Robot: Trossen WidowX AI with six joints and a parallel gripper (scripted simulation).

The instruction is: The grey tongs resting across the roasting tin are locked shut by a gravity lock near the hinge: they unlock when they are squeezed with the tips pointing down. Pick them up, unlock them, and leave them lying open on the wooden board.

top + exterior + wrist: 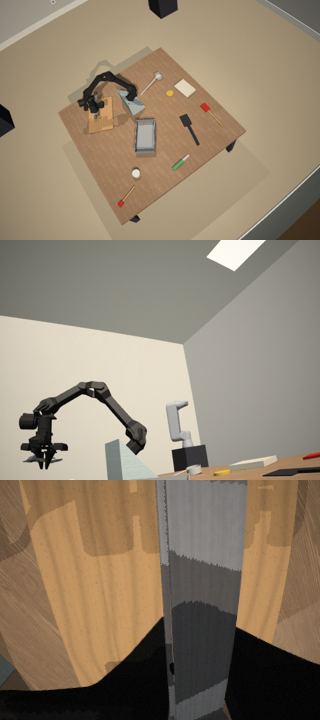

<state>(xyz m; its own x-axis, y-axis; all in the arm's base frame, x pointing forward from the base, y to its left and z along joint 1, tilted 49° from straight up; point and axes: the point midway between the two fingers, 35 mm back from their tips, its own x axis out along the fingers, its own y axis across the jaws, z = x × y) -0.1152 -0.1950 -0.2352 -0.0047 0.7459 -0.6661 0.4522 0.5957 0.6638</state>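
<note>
Now: gripper tip 80 mm above the wooden board and 10 mm to the right of it. The rest, counted from my gripper tip: grey roasting tin 470 mm ahead, 230 mm to the left, 60 mm below; black spatula 630 mm ahead, 600 mm to the left, 90 mm below; cream block 810 mm to the left, 270 mm ahead, 80 mm below.
</note>
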